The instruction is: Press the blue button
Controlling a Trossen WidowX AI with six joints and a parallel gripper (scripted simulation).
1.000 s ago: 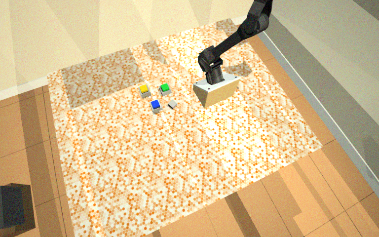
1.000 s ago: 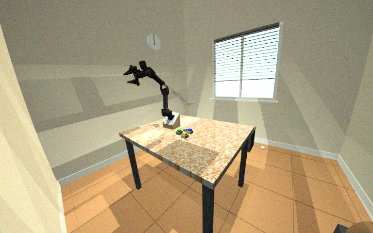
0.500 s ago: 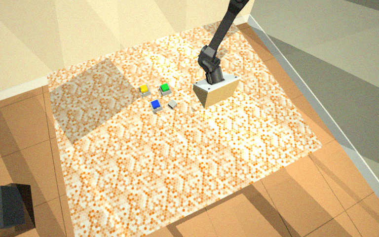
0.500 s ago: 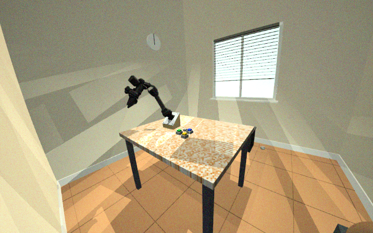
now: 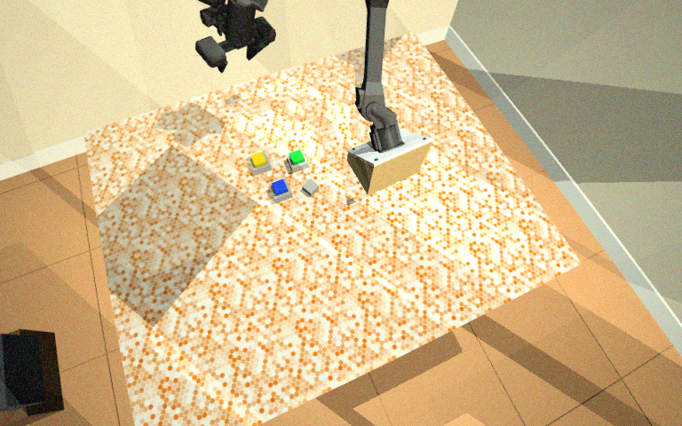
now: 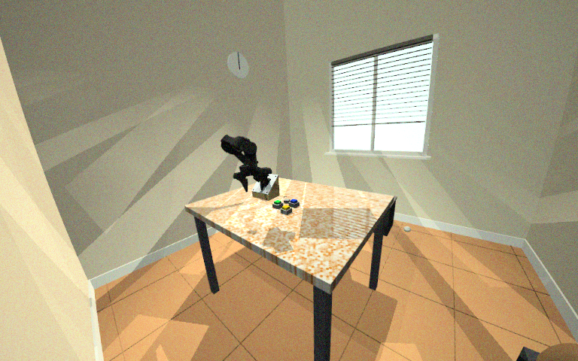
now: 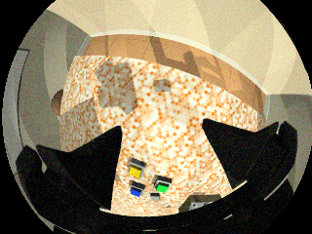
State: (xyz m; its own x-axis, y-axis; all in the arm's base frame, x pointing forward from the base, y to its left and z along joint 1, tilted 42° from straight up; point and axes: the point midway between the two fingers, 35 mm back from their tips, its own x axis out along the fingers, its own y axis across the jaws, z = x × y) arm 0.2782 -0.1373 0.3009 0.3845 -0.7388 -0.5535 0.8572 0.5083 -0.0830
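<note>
My gripper tip is 290 mm to the right of the blue button, 150 mm above it and 20 mm past it. Also, from my gripper tip: small grey block: 310 mm to the left, 170 mm below, 90 mm behind; then yellow button: 190 mm to the left, 150 mm below, 10 mm ahead; then green button: 220 mm to the left, 150 mm below, 80 mm behind.
</note>
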